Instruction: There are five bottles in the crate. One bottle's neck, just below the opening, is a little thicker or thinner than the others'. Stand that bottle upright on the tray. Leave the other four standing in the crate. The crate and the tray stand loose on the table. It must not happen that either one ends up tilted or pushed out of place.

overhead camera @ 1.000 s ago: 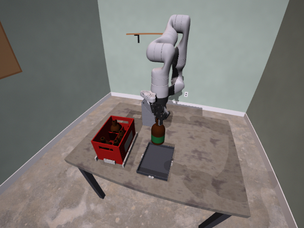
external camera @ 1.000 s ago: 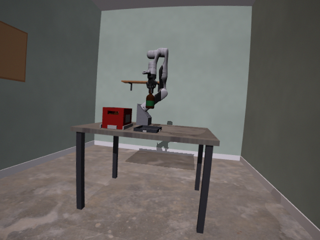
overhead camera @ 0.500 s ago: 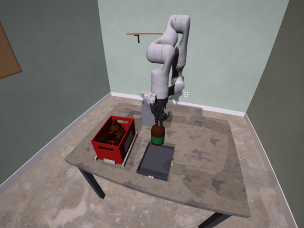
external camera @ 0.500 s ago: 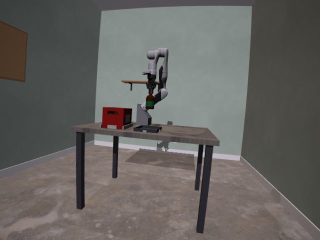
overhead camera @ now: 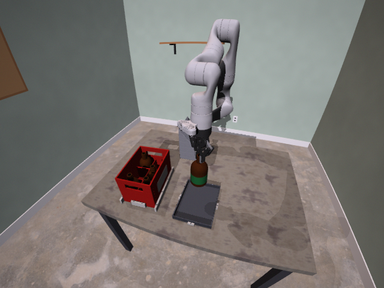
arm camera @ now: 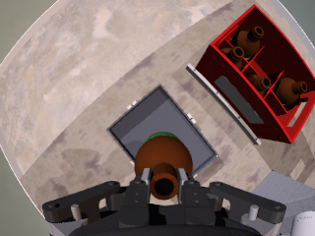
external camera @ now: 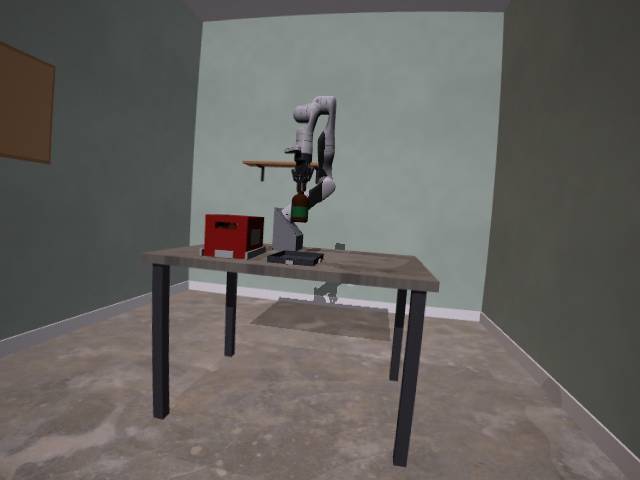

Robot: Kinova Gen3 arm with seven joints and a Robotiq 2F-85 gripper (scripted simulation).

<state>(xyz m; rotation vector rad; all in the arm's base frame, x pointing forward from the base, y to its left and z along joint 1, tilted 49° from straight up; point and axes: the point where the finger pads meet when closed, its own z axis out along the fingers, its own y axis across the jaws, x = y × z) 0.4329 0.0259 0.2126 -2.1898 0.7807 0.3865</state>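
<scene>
The dark tray is 30 cm below my hand. Also, from my hand: crate 30 cm to the right, 23 cm below, 3 cm behind.
</scene>
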